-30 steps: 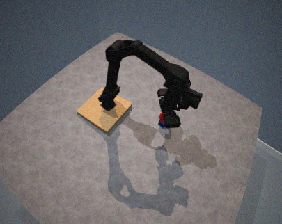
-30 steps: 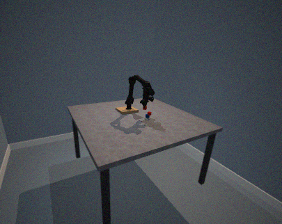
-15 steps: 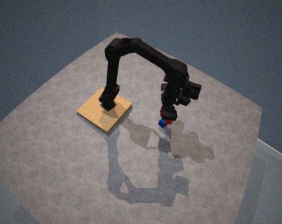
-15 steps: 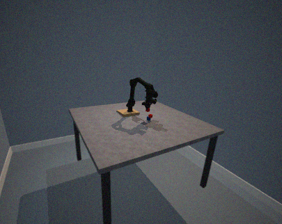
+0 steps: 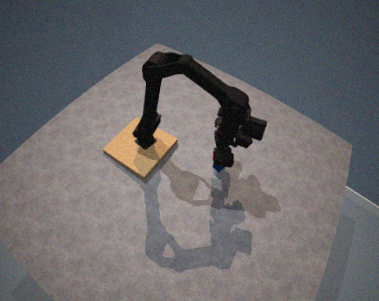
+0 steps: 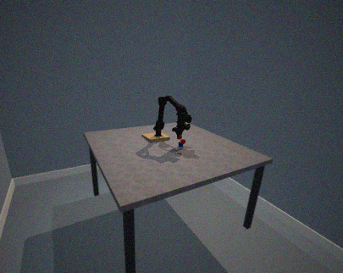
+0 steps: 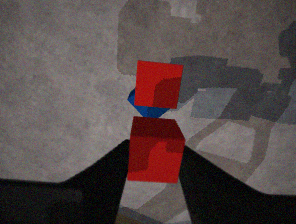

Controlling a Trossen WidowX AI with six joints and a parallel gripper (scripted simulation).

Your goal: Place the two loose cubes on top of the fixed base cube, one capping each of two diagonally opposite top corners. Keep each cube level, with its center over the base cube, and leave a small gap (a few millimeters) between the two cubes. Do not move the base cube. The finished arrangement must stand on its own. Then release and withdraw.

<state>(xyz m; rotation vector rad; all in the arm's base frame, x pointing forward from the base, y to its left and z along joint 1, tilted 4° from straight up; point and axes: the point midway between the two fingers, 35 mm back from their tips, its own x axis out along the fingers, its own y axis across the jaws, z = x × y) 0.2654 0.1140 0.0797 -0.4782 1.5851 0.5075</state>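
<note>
Right now the red cube is 3 cm ahead of my gripper tip, 2 cm to the left of it and 3 cm below it. From my gripper tip the other things lie so: blue cube (2 cm ahead, 1 cm to the left, 7 cm below).
</note>
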